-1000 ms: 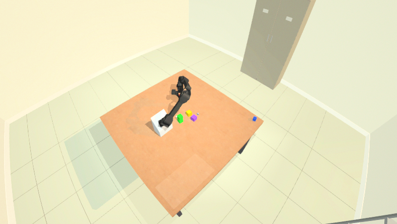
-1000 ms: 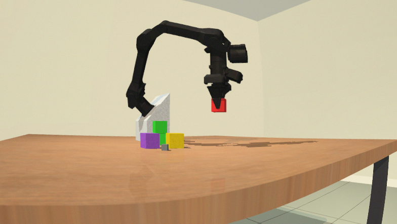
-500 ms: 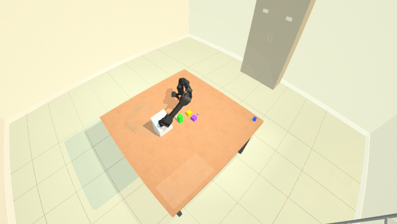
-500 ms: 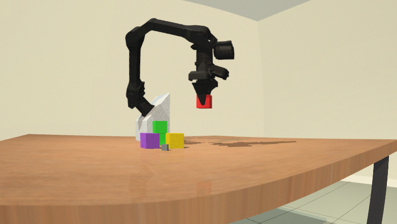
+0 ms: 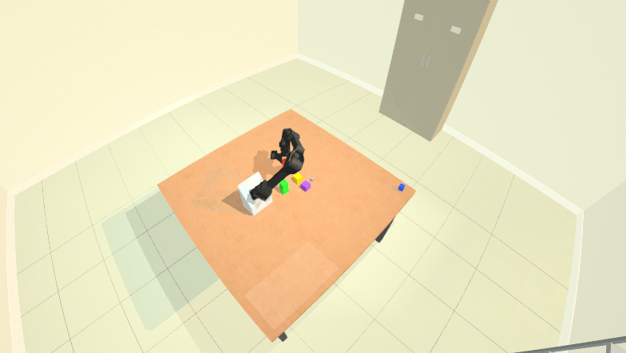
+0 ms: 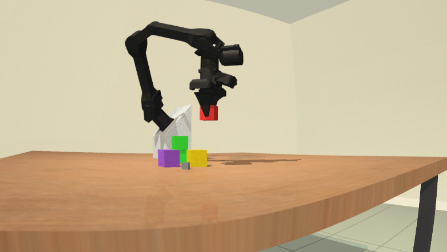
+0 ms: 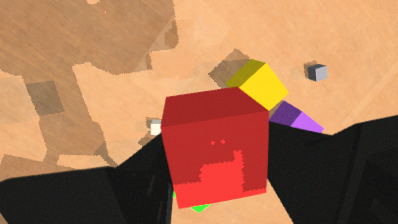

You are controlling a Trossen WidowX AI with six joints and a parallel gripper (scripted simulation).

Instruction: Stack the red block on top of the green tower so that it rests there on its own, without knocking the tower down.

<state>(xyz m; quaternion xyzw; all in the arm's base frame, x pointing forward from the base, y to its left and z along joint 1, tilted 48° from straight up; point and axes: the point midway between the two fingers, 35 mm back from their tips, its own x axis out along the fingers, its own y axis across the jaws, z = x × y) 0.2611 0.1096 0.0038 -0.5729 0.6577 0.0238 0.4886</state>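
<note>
Now: gripper tip 80 mm above the green block, 70 mm to the left of it and 70 mm past it. The rest, counted from my gripper tip: red block: 10 mm above; then purple block: 140 mm to the right, 120 mm below, 50 mm ahead; then yellow block: 120 mm below, 60 mm to the right, 50 mm ahead.
</note>
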